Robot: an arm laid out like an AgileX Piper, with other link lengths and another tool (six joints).
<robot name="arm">
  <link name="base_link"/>
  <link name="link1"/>
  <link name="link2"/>
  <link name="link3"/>
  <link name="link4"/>
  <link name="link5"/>
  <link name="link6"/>
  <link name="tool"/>
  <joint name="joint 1" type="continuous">
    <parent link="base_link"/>
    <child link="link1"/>
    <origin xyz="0 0 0.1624"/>
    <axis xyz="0 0 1"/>
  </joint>
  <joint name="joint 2" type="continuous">
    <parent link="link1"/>
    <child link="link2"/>
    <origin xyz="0 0 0"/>
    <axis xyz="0 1 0"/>
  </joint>
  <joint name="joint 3" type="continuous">
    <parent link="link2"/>
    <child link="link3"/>
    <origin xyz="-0.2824 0 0.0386"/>
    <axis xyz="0 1 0"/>
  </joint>
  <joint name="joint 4" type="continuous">
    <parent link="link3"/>
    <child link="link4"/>
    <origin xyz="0.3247 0 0.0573"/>
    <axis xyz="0.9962 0 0.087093"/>
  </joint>
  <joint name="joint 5" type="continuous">
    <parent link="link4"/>
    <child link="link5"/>
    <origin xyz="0 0 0"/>
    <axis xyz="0 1 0"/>
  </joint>
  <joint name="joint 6" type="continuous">
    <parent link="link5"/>
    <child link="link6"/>
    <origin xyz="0.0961 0 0.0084"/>
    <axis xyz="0.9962 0 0.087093"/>
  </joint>
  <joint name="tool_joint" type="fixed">
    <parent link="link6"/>
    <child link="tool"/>
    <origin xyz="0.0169 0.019 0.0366" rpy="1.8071 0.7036 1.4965"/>
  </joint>
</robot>
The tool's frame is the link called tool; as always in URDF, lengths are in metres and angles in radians. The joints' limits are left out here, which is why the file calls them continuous.
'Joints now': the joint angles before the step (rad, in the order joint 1, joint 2, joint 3, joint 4, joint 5, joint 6). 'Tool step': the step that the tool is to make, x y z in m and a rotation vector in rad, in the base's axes. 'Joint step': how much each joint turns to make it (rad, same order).
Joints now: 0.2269 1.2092 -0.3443 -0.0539 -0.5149 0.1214
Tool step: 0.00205 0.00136 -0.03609 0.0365 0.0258 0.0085
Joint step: 0.0000 0.1533 0.0230 -0.0193 -0.1614 0.0478
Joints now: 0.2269 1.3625 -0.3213 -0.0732 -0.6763 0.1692
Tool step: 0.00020 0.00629 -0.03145 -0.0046 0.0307 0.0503
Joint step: 0.0000 0.1427 0.0000 -0.0601 -0.1141 0.0246
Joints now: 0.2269 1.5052 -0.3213 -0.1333 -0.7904 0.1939
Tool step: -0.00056 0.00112 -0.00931 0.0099 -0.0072 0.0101
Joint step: 0.0000 0.0543 0.0000 -0.0082 -0.0646 0.0038
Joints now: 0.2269 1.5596 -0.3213 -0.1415 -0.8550 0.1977
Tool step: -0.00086 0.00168 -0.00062 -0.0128 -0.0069 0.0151
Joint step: 0.0000 0.0035 0.0000 -0.0128 -0.0063 -0.0102
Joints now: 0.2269 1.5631 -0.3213 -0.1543 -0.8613 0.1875
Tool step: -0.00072 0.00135 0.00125 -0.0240 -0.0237 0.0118
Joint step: 0.0001 0.0000 0.0000 -0.0020 -0.0141 -0.0314
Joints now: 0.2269 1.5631 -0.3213 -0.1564 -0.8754 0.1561
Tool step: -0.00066 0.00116 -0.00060 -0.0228 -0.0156 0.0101
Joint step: 0.0000 0.0050 0.0000 -0.0017 -0.0119 -0.0280
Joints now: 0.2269 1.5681 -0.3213 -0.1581 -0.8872 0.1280
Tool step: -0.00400 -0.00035 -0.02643 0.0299 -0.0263 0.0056
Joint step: 0.0001 0.1598 0.0000 0.0064 -0.1935 -0.0074
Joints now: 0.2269 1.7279 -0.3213 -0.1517 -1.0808 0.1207
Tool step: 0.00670 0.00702 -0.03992 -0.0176 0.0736 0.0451
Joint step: 0.0001 0.1851 -0.0609 -0.0440 -0.0490 -0.0007
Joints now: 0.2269 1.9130 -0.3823 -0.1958 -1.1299 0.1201
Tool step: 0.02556 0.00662 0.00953 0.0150 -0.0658 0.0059
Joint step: 0.0000 0.0258 -0.0893 -0.0058 -0.0040 -0.0001
